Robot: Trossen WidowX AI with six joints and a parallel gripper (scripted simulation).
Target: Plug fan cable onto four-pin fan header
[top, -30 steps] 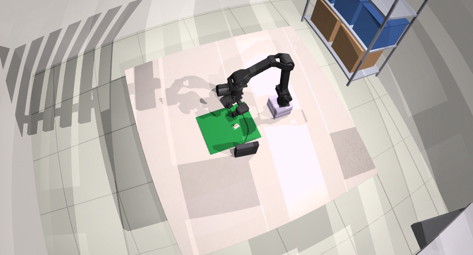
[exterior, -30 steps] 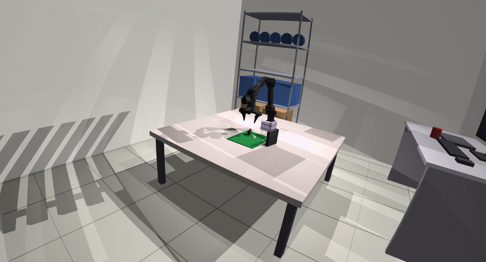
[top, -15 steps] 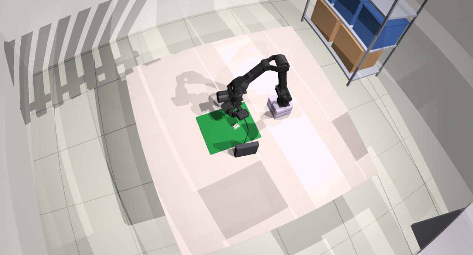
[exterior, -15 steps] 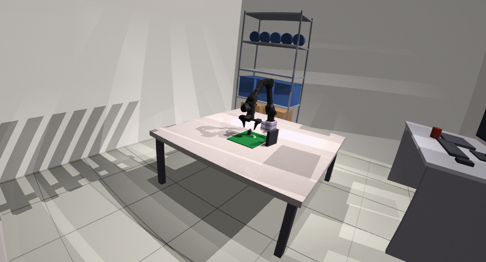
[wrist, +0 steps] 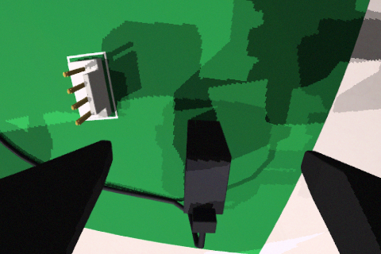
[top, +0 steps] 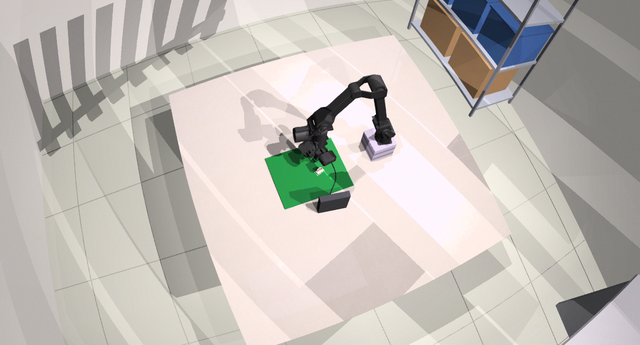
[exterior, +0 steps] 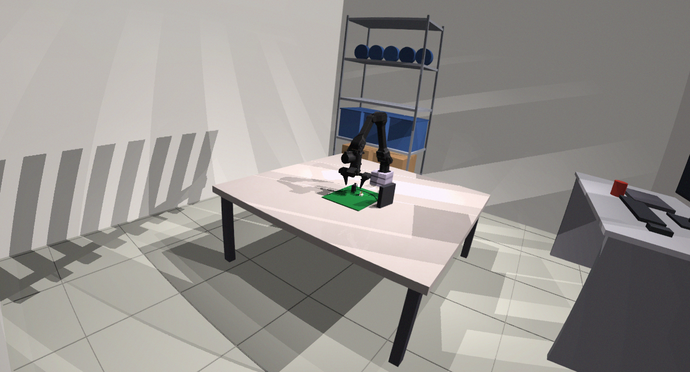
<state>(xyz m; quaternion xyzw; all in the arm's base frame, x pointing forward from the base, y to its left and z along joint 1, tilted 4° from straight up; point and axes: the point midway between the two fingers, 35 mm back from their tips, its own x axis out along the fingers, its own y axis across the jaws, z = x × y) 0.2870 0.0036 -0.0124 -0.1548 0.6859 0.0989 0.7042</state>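
The black fan plug is 1 cm below my gripper tip and 1 cm behind it. Round my gripper tip: dark fan block (22 cm to the left, 3 cm above, 2 cm behind); then green board (6 cm to the left, 5 cm below, 4 cm ahead); then white four-pin header (7 cm to the left, 3 cm below).
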